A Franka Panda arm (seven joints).
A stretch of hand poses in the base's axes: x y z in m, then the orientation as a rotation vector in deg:
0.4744 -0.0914 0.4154 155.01 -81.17 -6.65
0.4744 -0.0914 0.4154 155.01 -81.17 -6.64
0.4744 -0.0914 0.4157 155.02 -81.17 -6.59
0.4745 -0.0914 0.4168 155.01 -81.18 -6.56
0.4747 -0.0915 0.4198 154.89 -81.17 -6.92
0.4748 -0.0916 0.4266 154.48 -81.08 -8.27
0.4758 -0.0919 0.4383 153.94 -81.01 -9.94
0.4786 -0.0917 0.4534 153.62 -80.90 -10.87
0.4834 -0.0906 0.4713 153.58 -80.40 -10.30
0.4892 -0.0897 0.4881 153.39 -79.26 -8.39
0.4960 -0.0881 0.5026 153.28 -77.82 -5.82
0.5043 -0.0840 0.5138 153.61 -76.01 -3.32
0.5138 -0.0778 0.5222 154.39 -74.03 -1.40
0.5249 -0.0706 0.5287 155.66 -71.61 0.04
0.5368 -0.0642 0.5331 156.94 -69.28 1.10
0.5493 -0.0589 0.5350 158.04 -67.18 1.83
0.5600 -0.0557 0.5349 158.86 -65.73 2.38
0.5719 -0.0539 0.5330 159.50 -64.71 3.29
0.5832 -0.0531 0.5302 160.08 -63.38 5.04
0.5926 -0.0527 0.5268 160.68 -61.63 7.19
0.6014 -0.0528 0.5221 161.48 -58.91 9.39
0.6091 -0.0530 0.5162 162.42 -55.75 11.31
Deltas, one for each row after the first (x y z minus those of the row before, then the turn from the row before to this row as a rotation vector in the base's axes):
0.0000 0.0000 0.0000 0.00 -0.01 0.00
0.0000 0.0000 0.0003 -0.01 -0.03 0.00
0.0001 0.0000 0.0011 -0.01 -0.01 -0.01
0.0002 -0.0001 0.0030 0.02 0.26 -0.04
0.0001 -0.0001 0.0068 0.10 0.95 -0.10
0.0010 -0.0003 0.0117 0.13 1.18 -0.16
0.0028 0.0002 0.0151 0.04 0.68 -0.05
0.0048 0.0011 0.0179 -0.41 -0.18 0.32
0.0058 0.0009 0.0168 -1.23 -0.71 0.72
0.0068 0.0016 0.0145 -1.47 -1.07 0.96
0.0083 0.0041 0.0112 -1.19 -1.15 1.31
0.0095 0.0062 0.0084 -0.67 -0.98 1.51
0.0111 0.0072 0.0065 -0.24 -0.79 1.89
0.0119 0.0064 0.0044 -0.05 -0.61 1.81
0.0125 0.0053 0.0019 0.01 -0.41 1.61
0.0107 0.0032 -0.0001 0.06 -0.34 1.13
0.0119 0.0018 -0.0019 -0.02 -0.58 0.83
0.0113 0.0008 -0.0028 -0.35 -1.04 1.04
0.0094 0.0004 -0.0034 -0.53 -1.23 1.32
0.0088 -0.0001 -0.0047 -0.65 -1.18 1.97
0.0077 -0.0002 -0.0059 -0.55 -1.00 2.26

